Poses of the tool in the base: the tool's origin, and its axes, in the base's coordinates. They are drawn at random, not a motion.
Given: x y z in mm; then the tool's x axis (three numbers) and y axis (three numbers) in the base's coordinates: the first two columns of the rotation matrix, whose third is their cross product.
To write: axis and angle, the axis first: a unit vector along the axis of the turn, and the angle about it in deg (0 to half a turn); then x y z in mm. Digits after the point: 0 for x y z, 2 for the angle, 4 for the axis.
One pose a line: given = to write
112, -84, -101, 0.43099, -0.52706, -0.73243, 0.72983, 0.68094, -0.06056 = 0.2438, 0.6875, -0.6841, 66.73, 112, -84, -101
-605, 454, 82, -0.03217, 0.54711, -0.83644, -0.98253, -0.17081, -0.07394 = -0.4732, 0.3459, 0.8102, 109.27, -605, 454, 82
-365, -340, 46, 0.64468, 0.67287, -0.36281, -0.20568, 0.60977, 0.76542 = 0.6439, 0.5976, 0.4777, 66.86, -365, -340, 46
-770, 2, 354, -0.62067, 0.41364, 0.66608, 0.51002, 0.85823, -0.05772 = -0.2748, -0.9587, -0.0732, 138.85, -770, 2, 354
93, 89, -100, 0.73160, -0.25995, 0.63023, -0.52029, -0.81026, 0.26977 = 0.9268, -0.2212, 0.3035, 154.60, 93, 89, -100
